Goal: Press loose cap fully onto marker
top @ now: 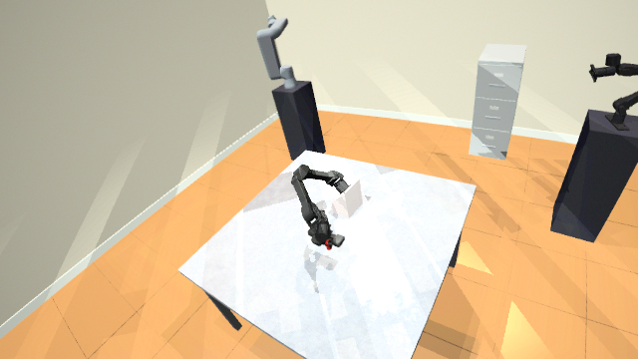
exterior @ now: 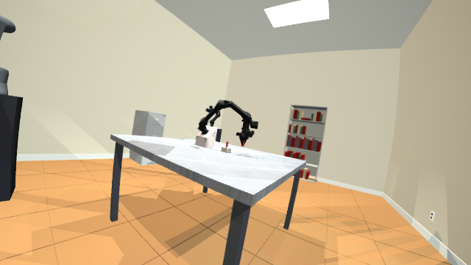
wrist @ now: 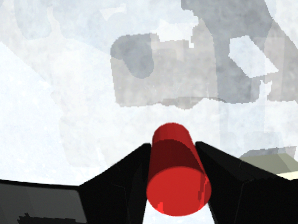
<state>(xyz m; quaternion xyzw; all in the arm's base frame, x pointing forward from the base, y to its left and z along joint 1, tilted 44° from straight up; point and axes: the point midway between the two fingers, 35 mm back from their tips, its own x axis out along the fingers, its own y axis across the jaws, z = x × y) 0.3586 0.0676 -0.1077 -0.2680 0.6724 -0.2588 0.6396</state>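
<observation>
The holder block is 12 cm to the right of my gripper tip, 8 cm behind it and 6 cm below it. The rest, counted from my gripper tip: red marker cap 1 cm above.
</observation>
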